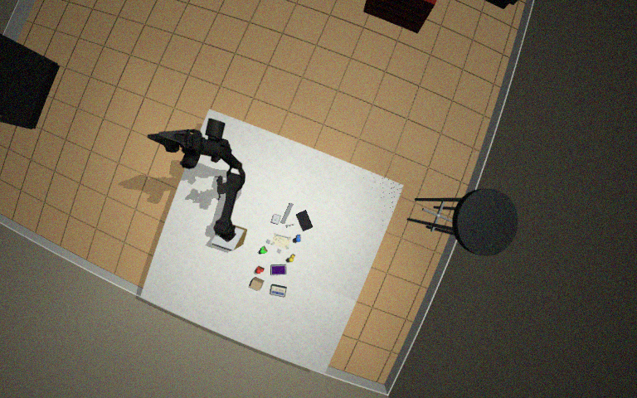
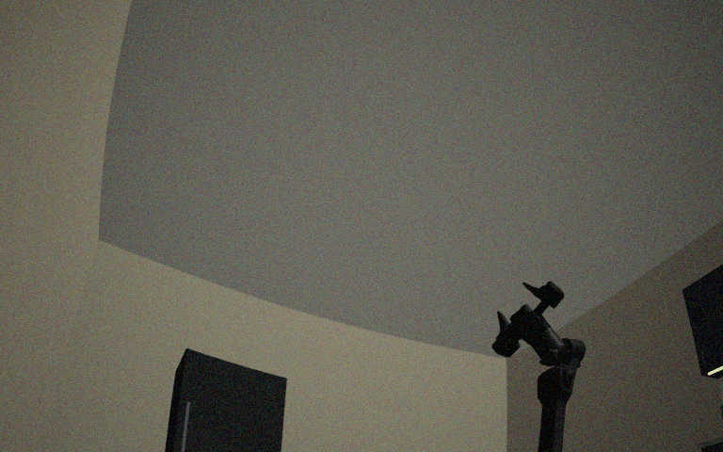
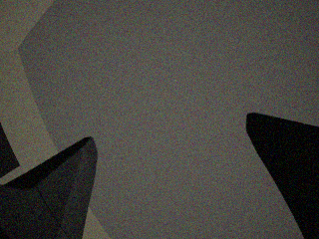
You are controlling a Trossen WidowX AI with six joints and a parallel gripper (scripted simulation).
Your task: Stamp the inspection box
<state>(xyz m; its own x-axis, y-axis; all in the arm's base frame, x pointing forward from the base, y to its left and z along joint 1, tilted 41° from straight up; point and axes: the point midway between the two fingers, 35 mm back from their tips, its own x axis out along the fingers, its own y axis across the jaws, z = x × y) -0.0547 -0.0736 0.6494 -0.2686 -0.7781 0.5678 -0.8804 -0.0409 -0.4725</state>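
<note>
My gripper tip is 640 mm above the PASS stamp, 380 mm short of it and 350 mm to the left of it. Round my gripper tip: dark slab 640 mm below, 510 mm ahead, 70 mm to the right; then grey ruler 650 mm below, 390 mm ahead, 90 mm to the right; then white block 640 mm below, 350 mm ahead, 150 mm to the right.
</note>
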